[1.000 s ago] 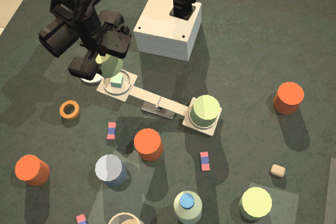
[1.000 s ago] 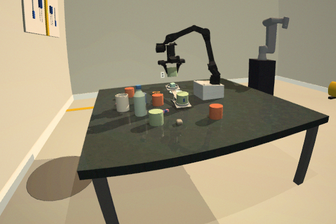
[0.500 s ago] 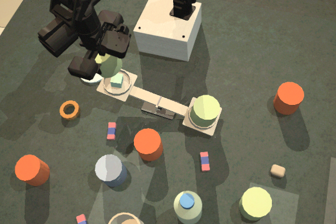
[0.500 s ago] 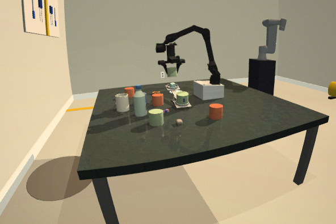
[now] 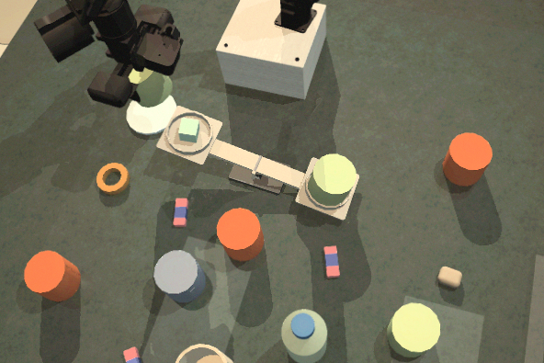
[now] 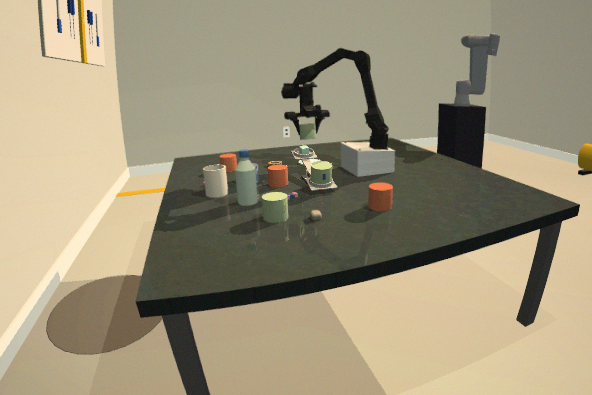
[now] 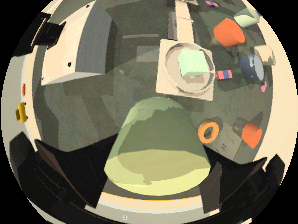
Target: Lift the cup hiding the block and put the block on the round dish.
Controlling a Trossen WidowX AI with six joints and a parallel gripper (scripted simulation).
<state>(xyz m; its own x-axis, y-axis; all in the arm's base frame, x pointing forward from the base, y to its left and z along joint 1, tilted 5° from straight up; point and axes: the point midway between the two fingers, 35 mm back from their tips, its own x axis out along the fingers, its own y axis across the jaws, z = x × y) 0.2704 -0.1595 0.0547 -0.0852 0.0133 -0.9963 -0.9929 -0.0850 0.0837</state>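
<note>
Now: the teal block 3 cm ahead of my gripper tip, 9 cm to the left of it and 5 cm below it. The rest, counted from my gripper tip: beige lump (7 cm ahead, 58 cm to the left, 13 cm below); then round white dish (1 cm behind, 4 cm to the right, 13 cm below); then grey-blue cup (26 cm ahead, 21 cm to the left, 10 cm below).
</note>
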